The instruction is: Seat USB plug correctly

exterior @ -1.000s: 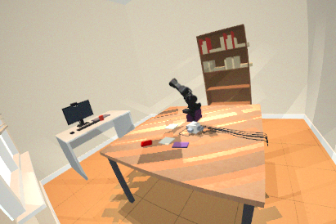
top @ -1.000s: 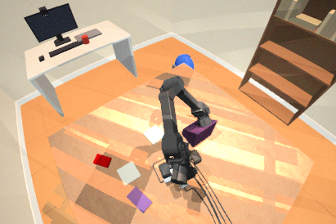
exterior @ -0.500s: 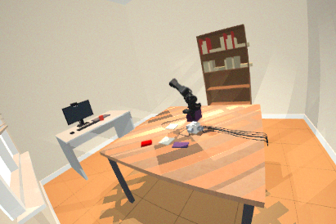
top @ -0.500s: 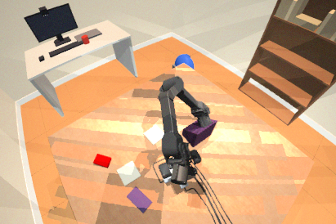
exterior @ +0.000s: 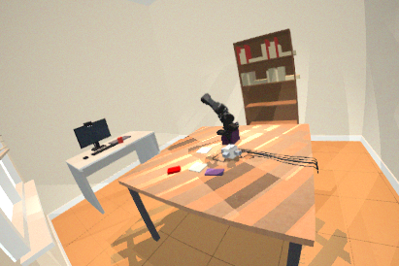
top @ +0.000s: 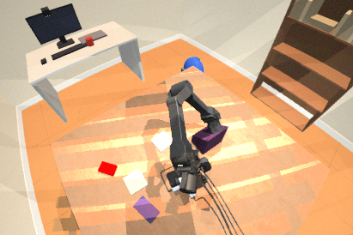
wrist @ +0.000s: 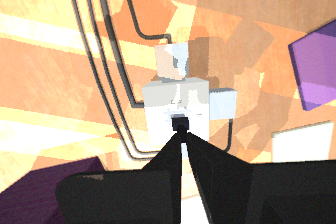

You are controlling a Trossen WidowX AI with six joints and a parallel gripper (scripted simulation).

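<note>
My gripper tip is now 2 cm above the black USB plug. Also, from my gripper tip: red block (34 cm ahead, 29 cm to the right, 12 cm below); light purple block (24 cm ahead, 13 cm below, 1 cm to the left).
</note>
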